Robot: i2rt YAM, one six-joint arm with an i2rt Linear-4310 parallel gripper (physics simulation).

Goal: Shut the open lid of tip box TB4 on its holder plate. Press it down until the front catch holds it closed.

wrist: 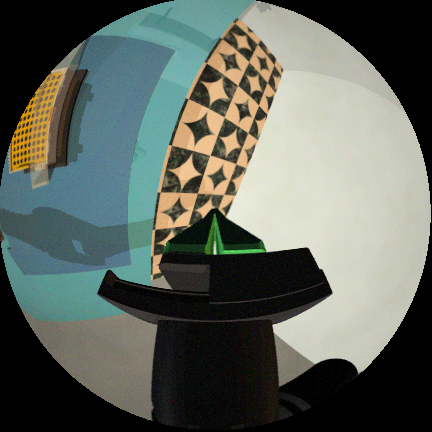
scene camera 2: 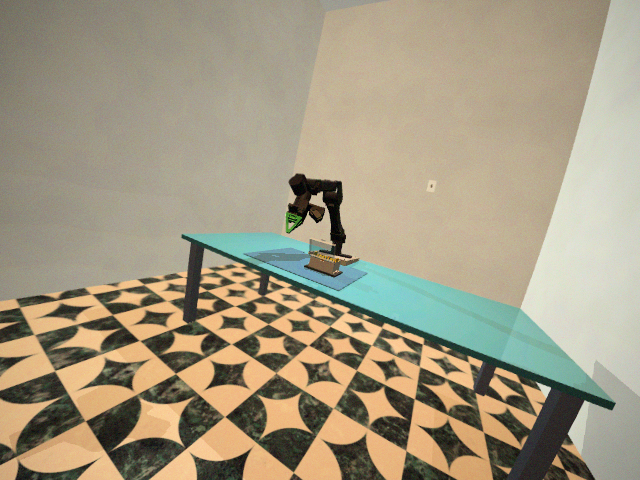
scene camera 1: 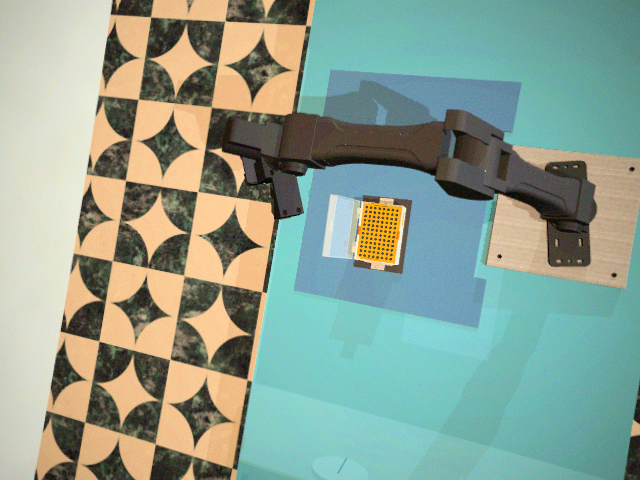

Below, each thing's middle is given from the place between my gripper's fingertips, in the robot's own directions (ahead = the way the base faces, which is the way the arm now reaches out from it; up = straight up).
The clear lid (scene camera 1: 343,213) is 160 mm behind my hand, 110 mm to the left of it and 60 mm below it. Round my hand: orange perforated rack (scene camera 1: 377,241) (220 mm behind, 120 mm to the left, 100 mm below).
